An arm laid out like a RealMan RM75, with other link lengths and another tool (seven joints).
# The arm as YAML. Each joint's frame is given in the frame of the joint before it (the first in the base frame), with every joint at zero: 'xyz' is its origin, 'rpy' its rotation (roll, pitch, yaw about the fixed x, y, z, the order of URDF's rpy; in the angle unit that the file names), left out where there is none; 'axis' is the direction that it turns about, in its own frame. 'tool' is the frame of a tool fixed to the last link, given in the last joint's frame.
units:
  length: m
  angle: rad
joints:
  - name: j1
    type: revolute
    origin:
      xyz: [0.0, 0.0, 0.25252]
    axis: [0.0, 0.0, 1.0]
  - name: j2
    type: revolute
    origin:
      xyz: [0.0, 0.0, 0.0]
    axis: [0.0, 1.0, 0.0]
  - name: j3
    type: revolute
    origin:
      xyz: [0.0, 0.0, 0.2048]
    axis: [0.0, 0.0, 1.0]
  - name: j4
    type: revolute
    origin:
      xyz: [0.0, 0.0, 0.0]
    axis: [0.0, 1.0, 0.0]
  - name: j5
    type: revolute
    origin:
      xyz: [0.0, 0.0, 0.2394]
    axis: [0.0, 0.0, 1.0]
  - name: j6
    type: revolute
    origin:
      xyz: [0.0, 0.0, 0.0]
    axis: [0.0, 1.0, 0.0]
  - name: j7
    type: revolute
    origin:
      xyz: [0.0, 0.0, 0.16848]
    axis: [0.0, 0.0, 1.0]
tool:
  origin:
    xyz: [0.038, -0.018, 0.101]
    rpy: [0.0, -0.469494, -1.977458]
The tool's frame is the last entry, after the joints.
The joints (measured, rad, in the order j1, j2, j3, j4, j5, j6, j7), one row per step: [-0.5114, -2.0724, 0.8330, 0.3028, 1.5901, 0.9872, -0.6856]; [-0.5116, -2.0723, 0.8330, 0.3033, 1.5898, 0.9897, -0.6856]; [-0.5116, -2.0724, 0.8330, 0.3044, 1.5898, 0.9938, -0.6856]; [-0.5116, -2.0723, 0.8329, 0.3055, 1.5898, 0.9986, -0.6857]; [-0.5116, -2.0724, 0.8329, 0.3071, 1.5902, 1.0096, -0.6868]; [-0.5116, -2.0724, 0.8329, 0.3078, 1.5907, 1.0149, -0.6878]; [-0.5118, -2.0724, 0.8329, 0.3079, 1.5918, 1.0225, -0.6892]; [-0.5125, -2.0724, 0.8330, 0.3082, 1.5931, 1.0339, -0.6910]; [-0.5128, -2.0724, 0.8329, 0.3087, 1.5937, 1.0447, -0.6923]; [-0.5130, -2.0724, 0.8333, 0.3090, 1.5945, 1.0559, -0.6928]
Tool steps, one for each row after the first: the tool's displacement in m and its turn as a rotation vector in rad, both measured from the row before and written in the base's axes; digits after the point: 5 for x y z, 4 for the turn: [0.00077, -0.00003, 0.00018, -0.0002, -0.0015, -0.0022]; [0.00120, -0.00019, 0.00017, -0.0006, -0.0023, -0.0036]; [0.00131, -0.00022, 0.00027, -0.0007, -0.0027, -0.0039]; [0.00293, -0.00083, 0.00012, -0.0030, -0.0070, -0.0080]; [0.00136, -0.00045, 0.00001, -0.0018, -0.0035, -0.0036]; [0.00189, -0.00085, -0.00029, -0.0034, -0.0051, -0.0049]; [0.00306, -0.00114, -0.00034, -0.0048, -0.0075, -0.0079]; [0.00278, -0.00104, -0.00008, -0.0038, -0.0073, -0.0073]; [0.00285, -0.00130, -0.00029, -0.0044, -0.0067, -0.0082]
